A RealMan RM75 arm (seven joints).
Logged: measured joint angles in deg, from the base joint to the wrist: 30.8 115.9 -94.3 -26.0 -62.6 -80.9 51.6; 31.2 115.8 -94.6 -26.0 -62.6 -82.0 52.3; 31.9 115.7 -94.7 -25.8 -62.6 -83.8 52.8; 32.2 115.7 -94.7 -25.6 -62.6 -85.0 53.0; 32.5 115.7 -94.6 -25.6 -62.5 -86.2 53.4; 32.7 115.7 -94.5 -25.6 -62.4 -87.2 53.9; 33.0 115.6 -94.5 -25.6 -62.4 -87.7 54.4; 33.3 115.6 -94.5 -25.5 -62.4 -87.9 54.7; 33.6 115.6 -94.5 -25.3 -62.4 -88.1 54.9; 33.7 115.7 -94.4 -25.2 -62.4 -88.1 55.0; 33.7 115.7 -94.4 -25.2 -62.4 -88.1 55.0; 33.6 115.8 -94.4 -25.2 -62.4 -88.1 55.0; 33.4 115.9 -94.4 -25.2 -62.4 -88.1 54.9; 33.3 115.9 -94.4 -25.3 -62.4 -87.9 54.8; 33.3 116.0 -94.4 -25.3 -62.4 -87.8 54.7
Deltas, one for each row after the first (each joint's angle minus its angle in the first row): 0.4 -0.1 -0.3 0.0 0.0 -1.1 0.7; 1.1 -0.2 -0.4 0.2 0.0 -2.9 1.2; 1.4 -0.2 -0.4 0.4 0.0 -4.1 1.4; 1.7 -0.2 -0.3 0.4 0.1 -5.3 1.8; 1.9 -0.2 -0.2 0.4 0.2 -6.3 2.3; 2.2 -0.3 -0.2 0.4 0.2 -6.8 2.8; 2.5 -0.3 -0.2 0.5 0.2 -7.0 3.1; 2.8 -0.3 -0.2 0.7 0.2 -7.2 3.3; 2.9 -0.2 -0.1 0.8 0.2 -7.2 3.4; 2.9 -0.2 -0.1 0.8 0.2 -7.2 3.4; 2.8 -0.1 -0.1 0.8 0.2 -7.2 3.4; 2.6 0.0 -0.1 0.8 0.2 -7.2 3.3; 2.5 0.0 -0.1 0.7 0.2 -7.0 3.2; 2.5 0.1 -0.1 0.7 0.2 -6.9 3.1
